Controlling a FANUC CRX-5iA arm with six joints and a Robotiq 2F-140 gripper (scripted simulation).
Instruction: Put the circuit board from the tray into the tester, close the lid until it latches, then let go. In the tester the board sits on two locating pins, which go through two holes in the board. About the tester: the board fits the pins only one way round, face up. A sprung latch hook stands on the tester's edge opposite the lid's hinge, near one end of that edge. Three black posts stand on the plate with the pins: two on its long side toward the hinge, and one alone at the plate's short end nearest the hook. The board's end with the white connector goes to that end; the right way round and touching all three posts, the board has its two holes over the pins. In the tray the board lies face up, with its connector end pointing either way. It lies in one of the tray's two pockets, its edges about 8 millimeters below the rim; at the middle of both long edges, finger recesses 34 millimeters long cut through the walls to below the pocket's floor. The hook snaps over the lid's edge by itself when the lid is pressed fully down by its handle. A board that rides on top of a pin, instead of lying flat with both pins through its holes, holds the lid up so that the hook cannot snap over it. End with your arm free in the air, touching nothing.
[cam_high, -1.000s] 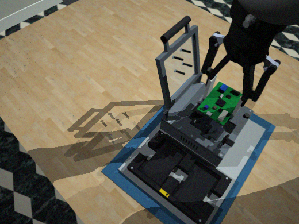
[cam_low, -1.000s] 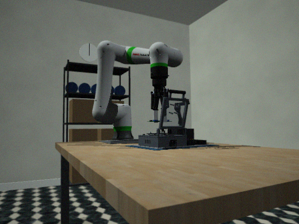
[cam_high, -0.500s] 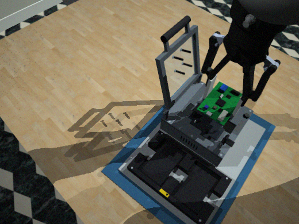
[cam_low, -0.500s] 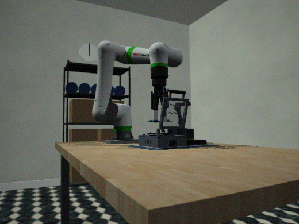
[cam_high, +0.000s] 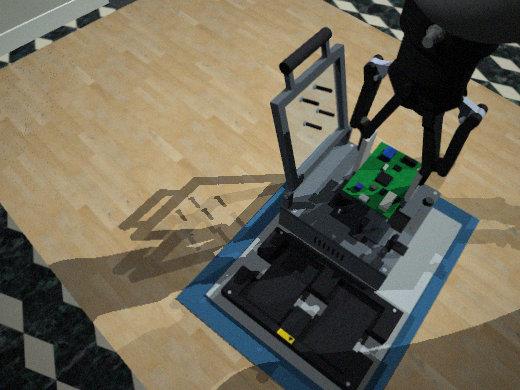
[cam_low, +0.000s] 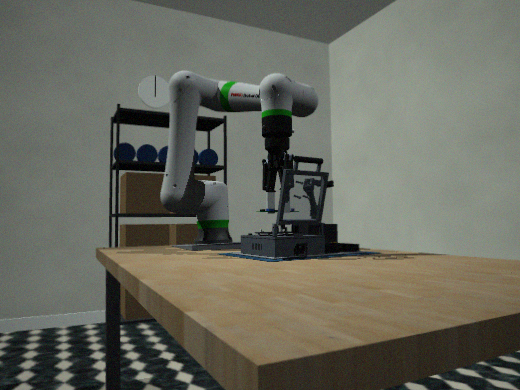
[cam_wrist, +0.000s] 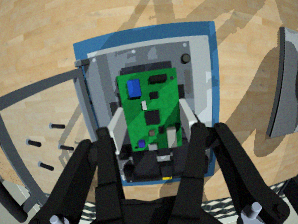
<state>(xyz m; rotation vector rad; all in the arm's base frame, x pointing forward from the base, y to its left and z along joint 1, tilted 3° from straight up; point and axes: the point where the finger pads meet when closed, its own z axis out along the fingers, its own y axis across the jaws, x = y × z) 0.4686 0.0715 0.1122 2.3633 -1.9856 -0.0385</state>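
Now: hand 30 mm short of the tester, 40 mm to the right of it and 40 mm above it. The rest, counted from my hand: green circuit board: 20 mm below; tester lid: 120 mm ahead, 20 mm to the left, 30 mm above.
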